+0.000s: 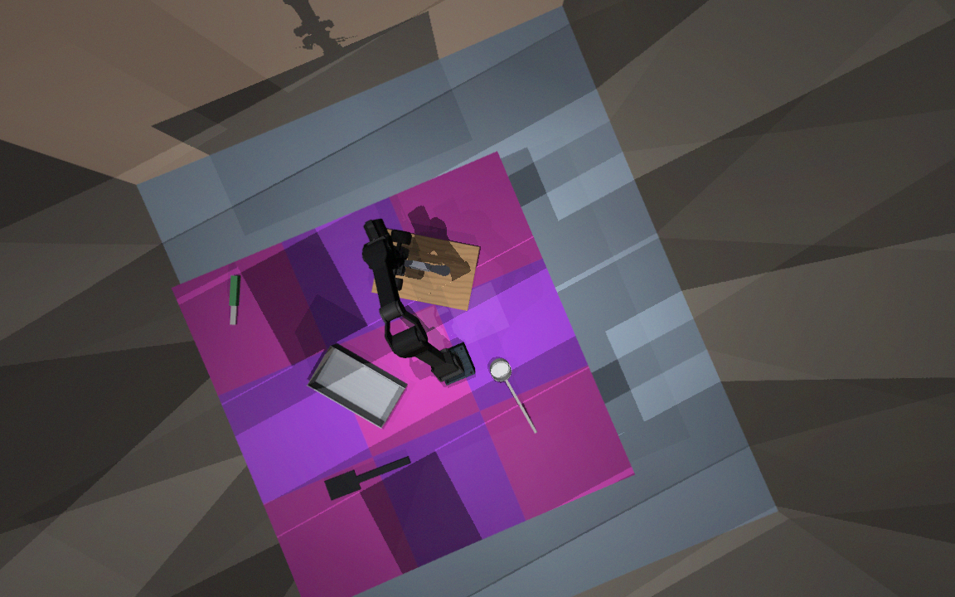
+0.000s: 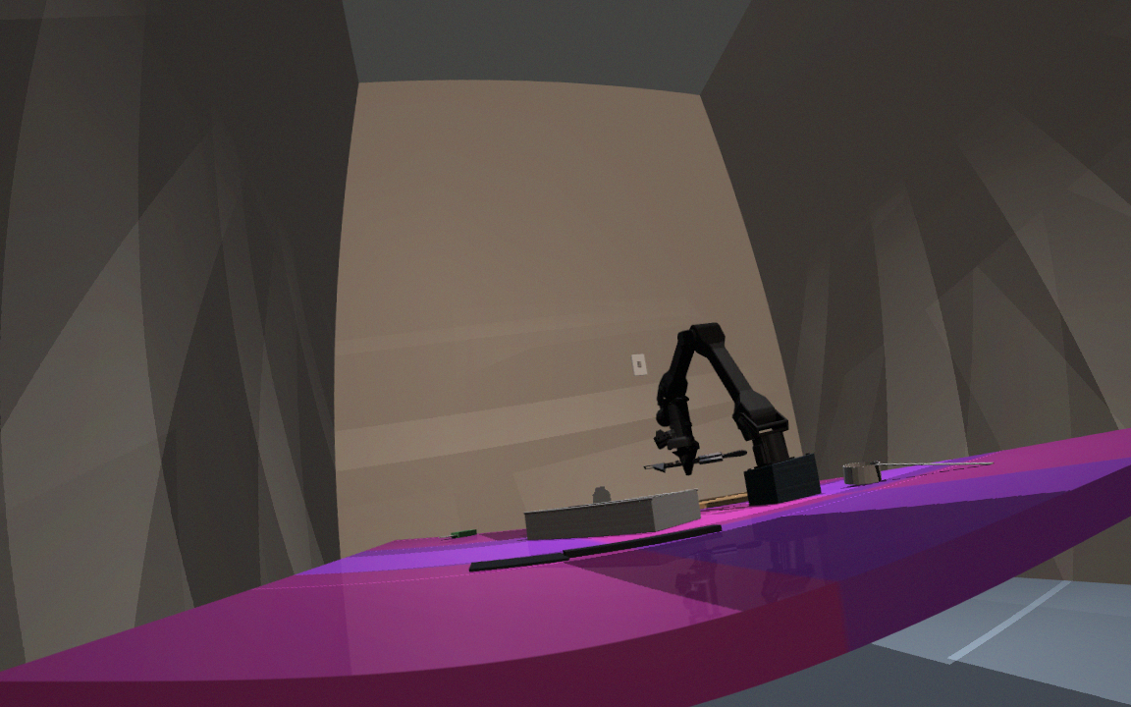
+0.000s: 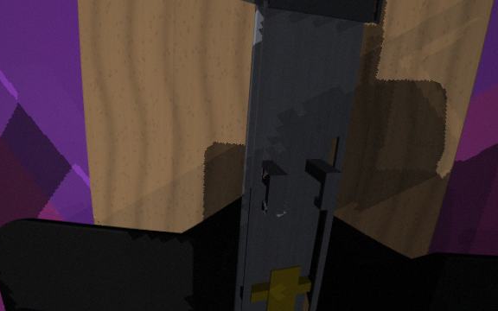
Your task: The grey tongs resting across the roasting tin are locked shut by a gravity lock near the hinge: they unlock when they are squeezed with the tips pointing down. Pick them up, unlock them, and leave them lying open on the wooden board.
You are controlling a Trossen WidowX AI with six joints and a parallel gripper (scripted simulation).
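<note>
My gripper tip is 5 cm past the wooden board, 4 cm to the right of it and 8 cm above it. From my gripper tip the other things lie so: yellow lock piece 4 cm above; roasting tin 36 cm ahead, 29 cm to the left, 6 cm below; black spatula 52 cm ahead, 60 cm to the left, 9 cm below.
</note>
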